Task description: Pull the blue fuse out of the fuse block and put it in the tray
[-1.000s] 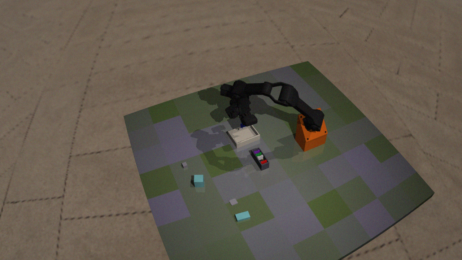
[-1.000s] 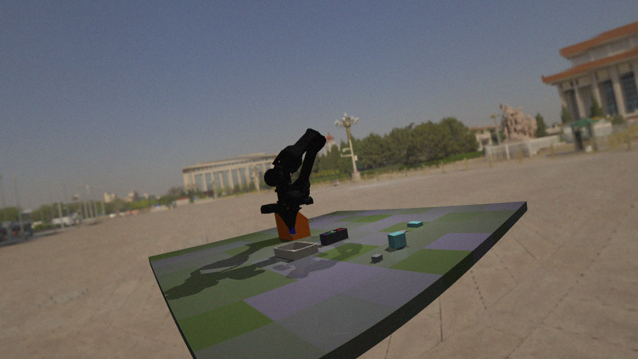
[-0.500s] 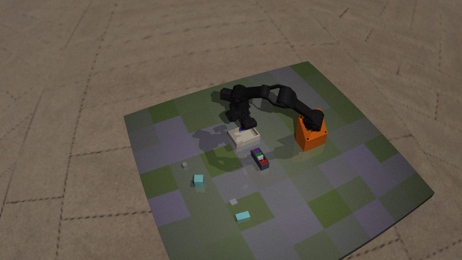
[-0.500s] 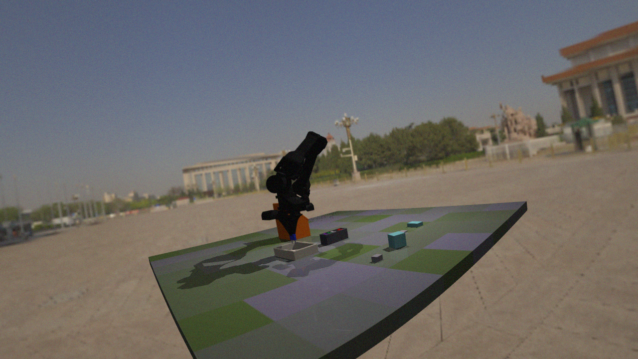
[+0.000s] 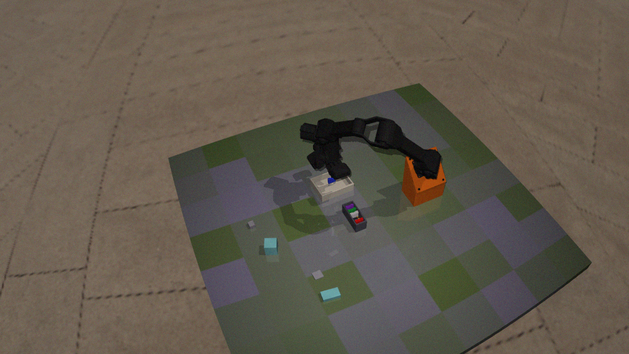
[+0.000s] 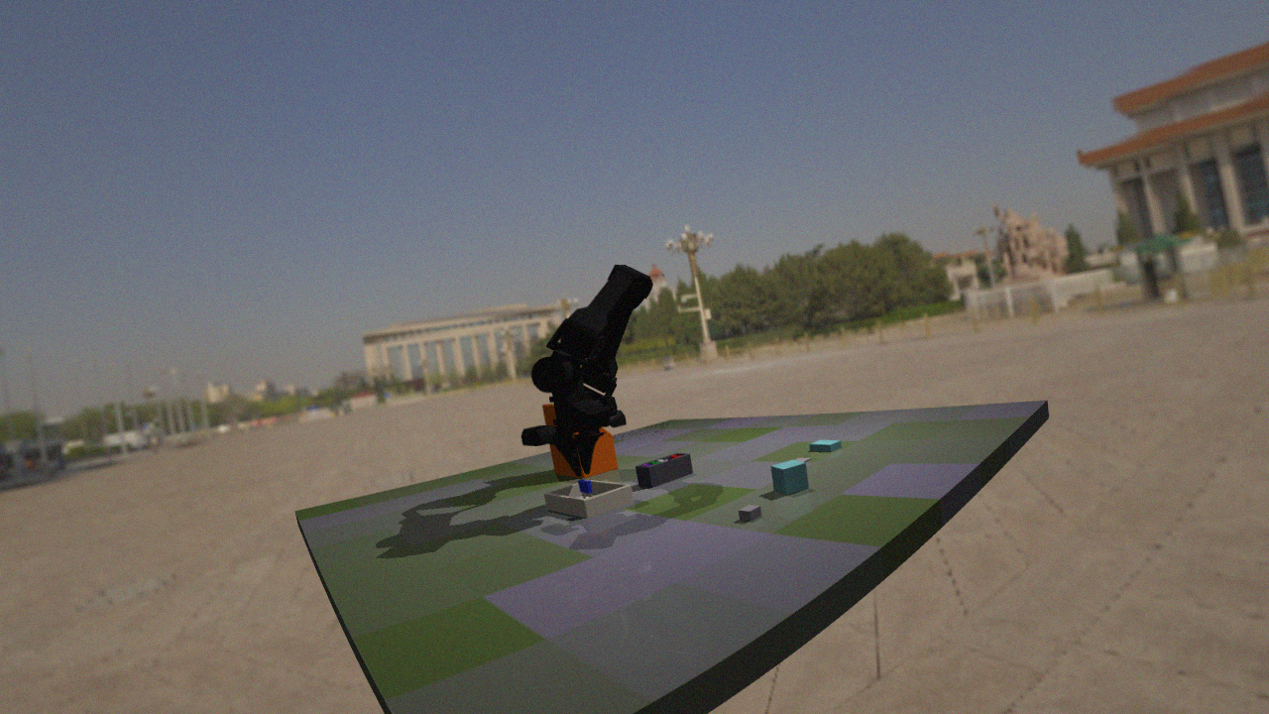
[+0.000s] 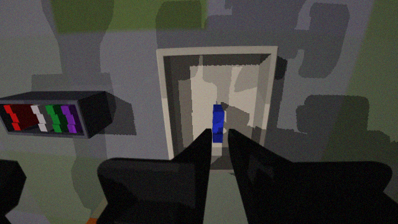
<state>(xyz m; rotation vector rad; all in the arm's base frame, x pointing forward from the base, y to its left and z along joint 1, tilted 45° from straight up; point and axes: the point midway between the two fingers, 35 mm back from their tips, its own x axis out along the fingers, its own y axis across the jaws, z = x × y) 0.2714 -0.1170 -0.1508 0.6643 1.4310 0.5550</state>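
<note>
Right now my gripper tip is 10 mm above the blue fuse. Also, from my gripper tip: cyan cube 320 mm ahead, 170 mm to the left, 40 mm below; then flat cyan block 420 mm to the left, 230 mm ahead, 50 mm below; then cream tray 50 mm below.
</note>
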